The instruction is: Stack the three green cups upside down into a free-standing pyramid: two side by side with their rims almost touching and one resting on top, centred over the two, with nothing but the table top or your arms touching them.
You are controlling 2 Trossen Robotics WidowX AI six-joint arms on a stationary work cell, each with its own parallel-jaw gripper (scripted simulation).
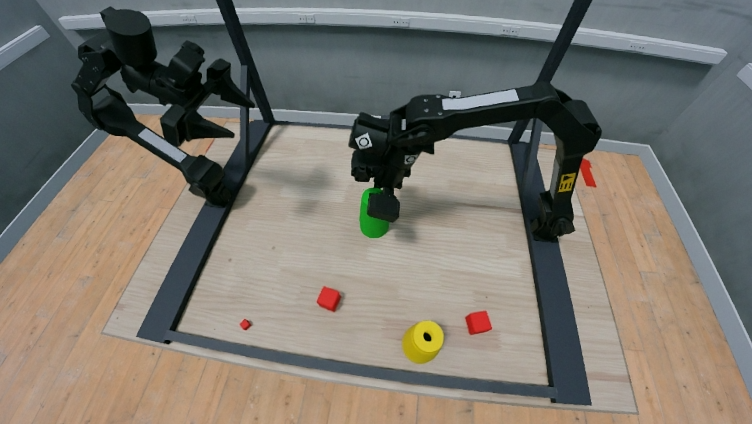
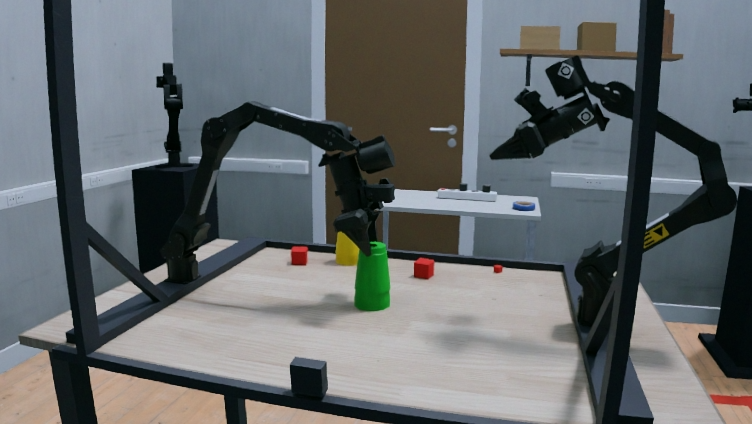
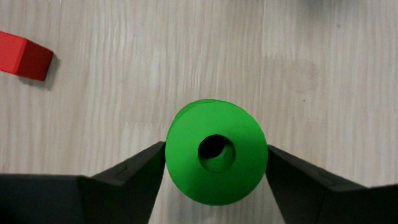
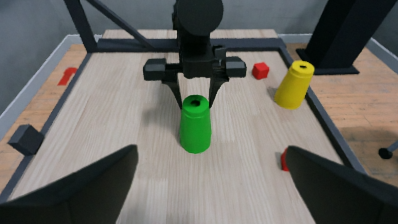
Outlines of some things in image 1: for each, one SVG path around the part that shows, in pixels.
The left gripper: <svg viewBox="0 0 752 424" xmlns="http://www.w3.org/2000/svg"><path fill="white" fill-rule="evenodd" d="M354 150L351 159L351 176L357 182L369 182L370 178L374 177L374 187L383 188L380 194L369 193L368 216L395 222L399 217L400 202L394 195L394 188L402 188L404 177L409 178L411 175L411 168L396 168L388 161L386 152L382 156L377 156L360 150Z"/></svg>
The right gripper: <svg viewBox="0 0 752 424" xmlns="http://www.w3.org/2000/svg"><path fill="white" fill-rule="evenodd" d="M186 40L181 44L179 51L172 56L168 66L161 65L156 68L149 83L150 93L159 98L160 104L164 106L168 103L172 104L159 118L163 137L168 143L177 147L181 146L185 140L190 142L192 139L234 138L234 132L205 119L197 112L197 109L211 93L220 95L221 100L248 108L254 108L255 103L232 81L231 63L222 58L215 59L206 69L207 81L204 84L201 83L202 73L198 70L202 62L205 61L203 57L204 50L198 44Z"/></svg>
A yellow cup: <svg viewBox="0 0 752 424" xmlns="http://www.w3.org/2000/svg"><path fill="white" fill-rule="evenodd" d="M432 321L422 321L415 324L404 335L404 350L416 362L427 363L433 360L443 344L443 332ZM427 330L434 334L434 339L431 342L427 342L423 338L423 333Z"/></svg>
